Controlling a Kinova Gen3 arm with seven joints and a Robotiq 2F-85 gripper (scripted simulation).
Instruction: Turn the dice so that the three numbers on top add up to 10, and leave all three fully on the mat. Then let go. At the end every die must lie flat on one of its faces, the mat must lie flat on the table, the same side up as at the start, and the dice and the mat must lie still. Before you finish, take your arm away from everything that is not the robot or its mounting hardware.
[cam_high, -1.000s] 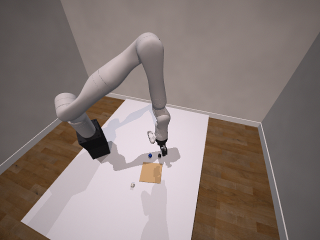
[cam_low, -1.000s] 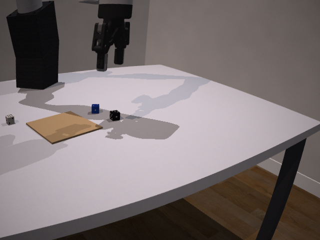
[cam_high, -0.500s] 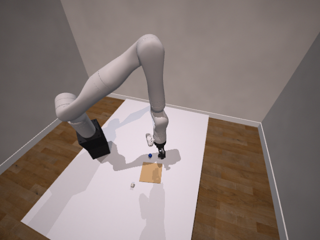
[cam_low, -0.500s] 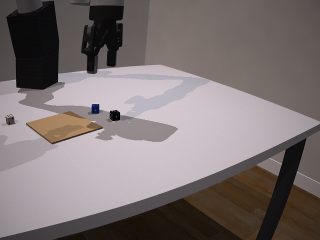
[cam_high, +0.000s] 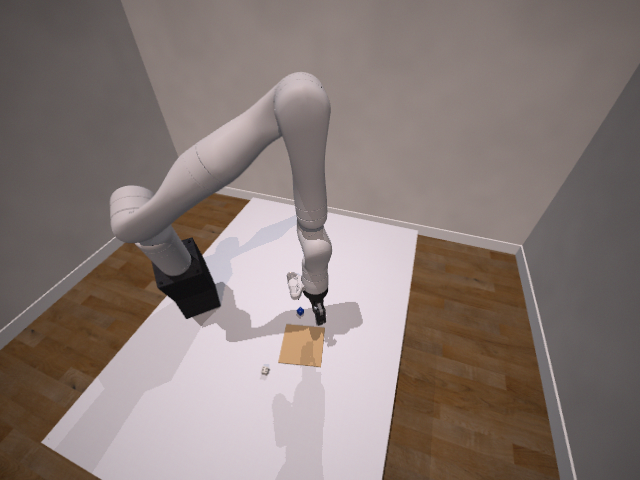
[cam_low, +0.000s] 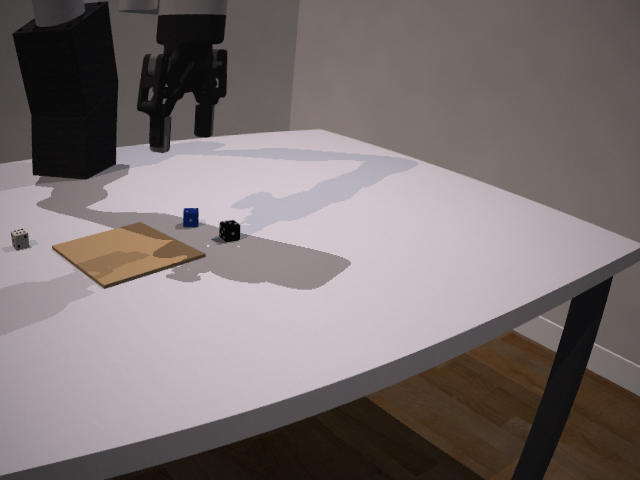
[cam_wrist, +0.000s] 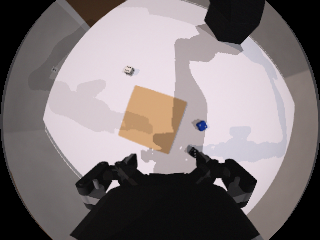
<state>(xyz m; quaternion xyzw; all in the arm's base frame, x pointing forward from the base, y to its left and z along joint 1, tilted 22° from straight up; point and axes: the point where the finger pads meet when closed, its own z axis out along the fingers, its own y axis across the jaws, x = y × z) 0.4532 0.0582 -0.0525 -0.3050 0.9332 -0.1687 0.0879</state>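
Right now the white die is 110 mm behind my hand, 190 mm to the right of it and 120 mm below it. Also, from my hand: blue die 80 mm behind, 50 mm to the left, 120 mm below; tan mat 30 mm behind, 60 mm to the right, 130 mm below; black die 20 mm behind, 70 mm to the left, 120 mm below.
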